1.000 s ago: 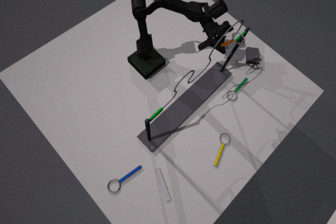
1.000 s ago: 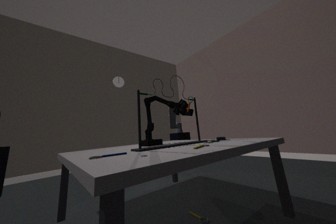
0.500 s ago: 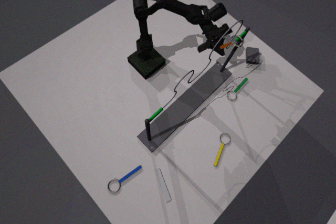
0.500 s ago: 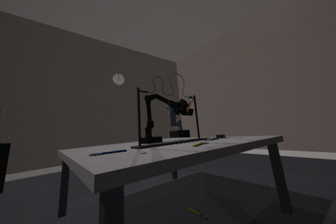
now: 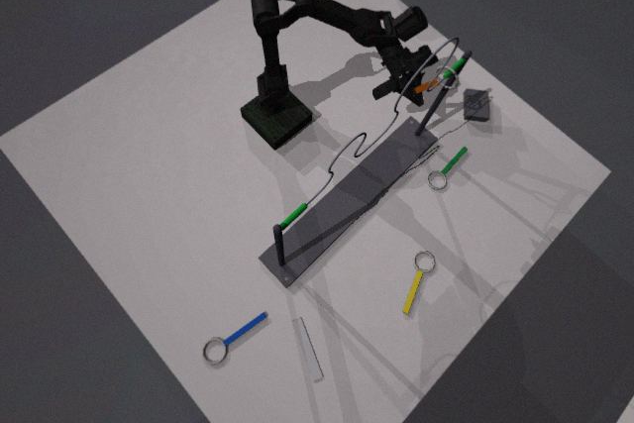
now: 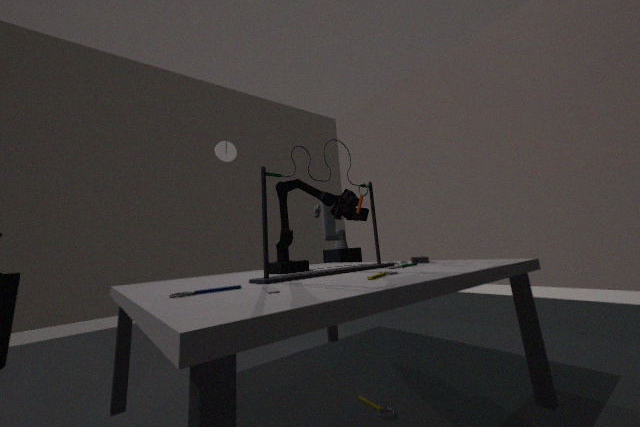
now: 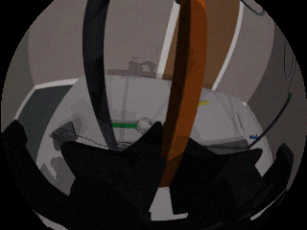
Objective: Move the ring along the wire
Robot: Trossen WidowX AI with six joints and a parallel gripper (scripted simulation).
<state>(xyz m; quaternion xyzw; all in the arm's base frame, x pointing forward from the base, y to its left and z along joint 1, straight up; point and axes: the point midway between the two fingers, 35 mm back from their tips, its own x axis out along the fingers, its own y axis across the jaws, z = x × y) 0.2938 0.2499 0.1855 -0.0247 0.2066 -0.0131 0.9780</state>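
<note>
Now: the orange-handled ring 9 cm above my gripper tip. From my gripper tip the other things lie so: green-handled ring 15 cm ahead, 5 cm to the left, 21 cm below; then dark grey block 5 cm ahead, 29 cm to the left, 21 cm below; then yellow-handled ring 32 cm ahead, 24 cm to the right, 21 cm below.
</note>
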